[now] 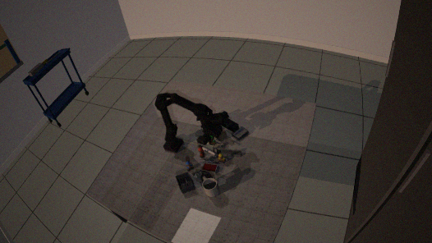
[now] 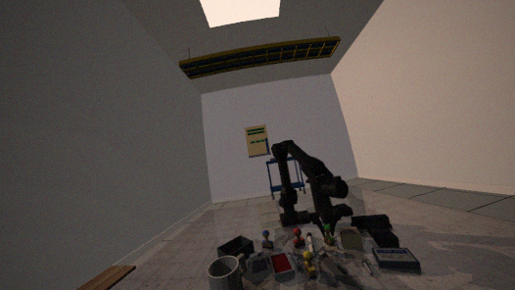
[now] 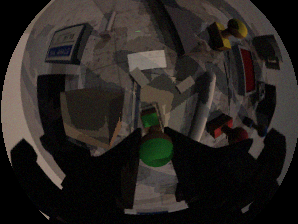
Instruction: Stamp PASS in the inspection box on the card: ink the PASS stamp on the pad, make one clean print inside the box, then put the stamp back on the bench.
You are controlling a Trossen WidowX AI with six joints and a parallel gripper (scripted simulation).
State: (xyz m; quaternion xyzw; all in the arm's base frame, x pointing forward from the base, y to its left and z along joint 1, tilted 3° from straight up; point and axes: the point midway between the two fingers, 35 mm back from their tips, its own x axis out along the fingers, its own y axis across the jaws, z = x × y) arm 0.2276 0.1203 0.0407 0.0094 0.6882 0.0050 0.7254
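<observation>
Now: gripper tip right at the green-knobbed stamp. From my gripper tip the other things lie so: pale card: 30 mm below, 10 mm to the right, 10 mm ahead; cardboard box: 70 mm to the left, 20 mm ahead; red-knobbed stamp: 110 mm to the right, 10 mm behind.
</observation>
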